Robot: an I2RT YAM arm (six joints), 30 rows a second.
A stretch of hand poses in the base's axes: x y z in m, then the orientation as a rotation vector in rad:
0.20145 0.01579 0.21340 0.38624 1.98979 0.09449
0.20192 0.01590 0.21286 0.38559 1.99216 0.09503
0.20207 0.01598 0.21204 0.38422 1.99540 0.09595
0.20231 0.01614 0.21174 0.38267 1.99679 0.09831
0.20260 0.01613 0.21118 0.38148 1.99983 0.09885
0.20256 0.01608 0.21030 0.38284 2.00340 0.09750
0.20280 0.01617 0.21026 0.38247 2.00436 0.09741
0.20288 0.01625 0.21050 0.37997 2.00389 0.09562
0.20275 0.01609 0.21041 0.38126 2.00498 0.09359
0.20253 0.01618 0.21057 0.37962 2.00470 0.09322
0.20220 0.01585 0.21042 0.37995 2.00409 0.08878
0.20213 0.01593 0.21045 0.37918 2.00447 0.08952
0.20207 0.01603 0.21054 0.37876 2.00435 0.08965
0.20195 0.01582 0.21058 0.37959 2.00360 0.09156
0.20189 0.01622 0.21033 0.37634 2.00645 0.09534
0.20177 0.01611 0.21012 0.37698 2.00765 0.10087
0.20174 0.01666 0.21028 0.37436 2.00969 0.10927
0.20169 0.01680 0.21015 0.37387 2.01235 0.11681
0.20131 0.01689 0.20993 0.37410 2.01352 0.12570
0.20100 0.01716 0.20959 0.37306 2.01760 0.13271
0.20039 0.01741 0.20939 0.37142 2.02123 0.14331
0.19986 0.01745 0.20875 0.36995 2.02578 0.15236
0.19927 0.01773 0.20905 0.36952 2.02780 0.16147
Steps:
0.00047 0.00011 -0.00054 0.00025 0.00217 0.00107
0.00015 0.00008 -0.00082 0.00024 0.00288 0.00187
0.00024 0.00016 -0.00030 0.00104 0.00089 0.00234
0.00029 -0.00001 -0.00056 0.00004 0.00275 0.00155
-0.00004 -0.00005 -0.00088 -0.00008 0.00383 -0.00096
0.00024 0.00009 -0.00004 -0.00017 0.00090 0.00037
0.00008 0.00008 0.00024 -0.00243 -0.00061 0.00088
-0.00013 -0.00016 -0.00009 -0.00076 0.00146 -0.00161
-0.00022 0.00009 0.00016 -0.00103 -0.00046 0.00093
-0.00033 -0.00033 -0.00015 -0.00302 -0.00007 -0.00227
-0.00007 0.00008 0.00003 0.00020 0.00019 0.00092
-0.00006 0.00010 0.00009 -0.00011 -0.00019 0.00033
-0.00012 -0.00021 0.00004 0.00167 -0.00083 0.00014
-0.00006 0.00040 -0.00025 0.00138 0.00195 0.00436
-0.00012 -0.00011 -0.00021 0.00427 0.00068 0.00216
-0.00003 0.00055 0.00016 0.00486 0.00078 0.00581
-0.00005 0.00014 -0.00013 0.00526 0.00179 0.00405
-0.00038 0.00009 -0.00022 0.00645 0.00032 0.00389
-0.00031 0.00027 -0.00034 0.00471 0.00318 0.00443
-0.00061 0.00025 -0.00020 0.00695 0.00234 0.00632
-0.00053 0.00004 -0.00064 0.00598 0.00343 0.00568
-0.00059 0.00028 0.00030 0.00636 0.00114 0.00455

